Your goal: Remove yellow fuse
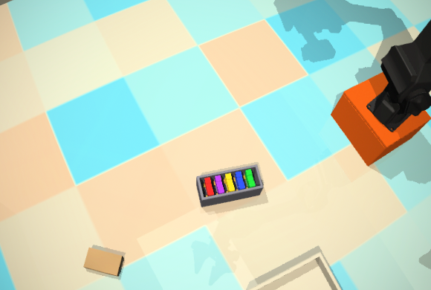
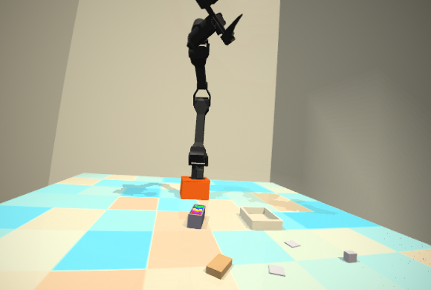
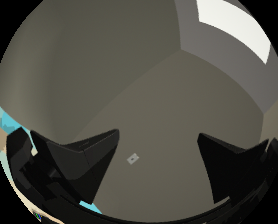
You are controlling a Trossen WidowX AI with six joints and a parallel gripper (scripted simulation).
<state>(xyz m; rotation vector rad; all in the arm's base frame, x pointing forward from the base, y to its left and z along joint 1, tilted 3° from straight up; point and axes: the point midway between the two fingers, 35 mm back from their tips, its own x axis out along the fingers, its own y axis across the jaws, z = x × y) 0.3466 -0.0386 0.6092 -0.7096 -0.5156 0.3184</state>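
The yellow fuse lies 60 mm behind my gripper tip, 40 mm to the right of it and 690 mm below it. Also, from my gripper tip: small grey cube 230 mm ahead, 250 mm to the left, 710 mm below; then tan flat block 180 mm ahead, 70 mm to the right, 710 mm below; then beige tray 30 mm behind, 170 mm to the left, 720 mm below.
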